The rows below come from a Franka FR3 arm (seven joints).
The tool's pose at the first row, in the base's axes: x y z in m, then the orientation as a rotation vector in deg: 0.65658, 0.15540, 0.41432, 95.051, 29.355, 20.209
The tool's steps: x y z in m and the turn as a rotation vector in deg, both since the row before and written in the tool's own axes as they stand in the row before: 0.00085, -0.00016, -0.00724, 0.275, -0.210, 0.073; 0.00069, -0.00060, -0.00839, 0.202, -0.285, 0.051; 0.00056, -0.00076, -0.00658, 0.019, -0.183, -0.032; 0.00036, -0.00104, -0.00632, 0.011, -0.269, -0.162; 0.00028, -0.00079, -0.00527, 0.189, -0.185, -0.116; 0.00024, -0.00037, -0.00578, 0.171, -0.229, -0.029; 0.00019, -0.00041, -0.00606, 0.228, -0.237, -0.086; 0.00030, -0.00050, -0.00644, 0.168, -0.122, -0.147; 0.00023, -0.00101, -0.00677, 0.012, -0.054, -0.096; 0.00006, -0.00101, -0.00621, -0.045, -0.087, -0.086; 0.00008, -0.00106, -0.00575, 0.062, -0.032, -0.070; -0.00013, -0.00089, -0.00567, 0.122, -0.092, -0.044; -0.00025, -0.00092, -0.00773, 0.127, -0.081, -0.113
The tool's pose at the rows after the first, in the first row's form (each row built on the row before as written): 0.65361, 0.16200, 0.41521, 95.360, 29.208, 20.029; 0.64990, 0.16955, 0.41589, 95.599, 29.004, 19.783; 0.64700, 0.17553, 0.41616, 95.626, 28.899, 19.600; 0.64404, 0.18122, 0.41612, 95.613, 28.834, 19.251; 0.64158, 0.18596, 0.41617, 95.778, 28.837, 18.971; 0.63891, 0.19108, 0.41673, 95.956, 28.731, 18.720; 0.63608, 0.19643, 0.41732, 96.172, 28.680, 18.409; 0.63317, 0.20218, 0.41790, 96.301, 28.750, 18.163; 0.62998, 0.20824, 0.41805, 96.289, 28.792, 18.044; 0.62692, 0.21374, 0.41812, 96.227, 28.788, 17.916; 0.62409, 0.21886, 0.41806, 96.269, 28.836, 17.825; 0.62115, 0.22379, 0.41817, 96.382, 28.832, 17.689; 0.61713, 0.23045, 0.41863, 96.478, 28.894, 17.511
